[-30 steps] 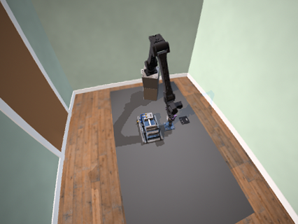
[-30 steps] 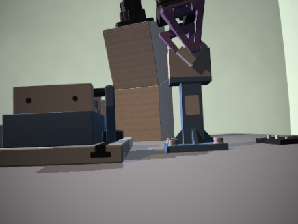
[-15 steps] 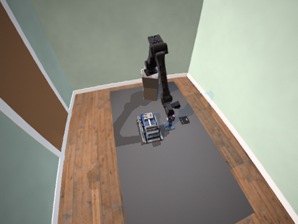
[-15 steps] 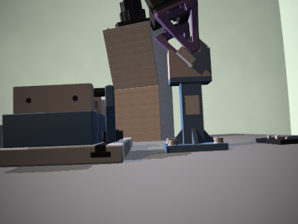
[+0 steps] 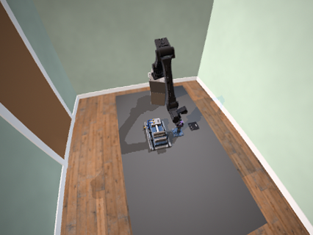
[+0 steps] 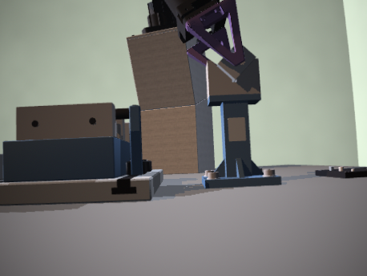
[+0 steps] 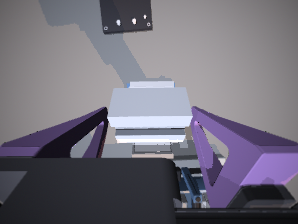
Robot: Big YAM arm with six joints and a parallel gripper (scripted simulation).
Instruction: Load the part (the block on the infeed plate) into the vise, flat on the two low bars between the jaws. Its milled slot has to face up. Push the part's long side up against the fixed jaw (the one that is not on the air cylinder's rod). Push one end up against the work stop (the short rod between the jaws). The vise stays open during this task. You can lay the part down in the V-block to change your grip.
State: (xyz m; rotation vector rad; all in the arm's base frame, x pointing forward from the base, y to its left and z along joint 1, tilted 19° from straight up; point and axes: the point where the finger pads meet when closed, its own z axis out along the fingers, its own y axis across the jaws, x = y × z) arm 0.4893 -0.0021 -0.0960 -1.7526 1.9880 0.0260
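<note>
Now: the part right at my hand. The rest, counted from my hand: dark work stop rod (30 mm ahead, 160 mm to the right, 70 mm below); then moving jaw (10 mm behind, 200 mm to the right, 80 mm below); then air cylinder rod (60 mm behind, 190 mm to the right, 80 mm below).
</note>
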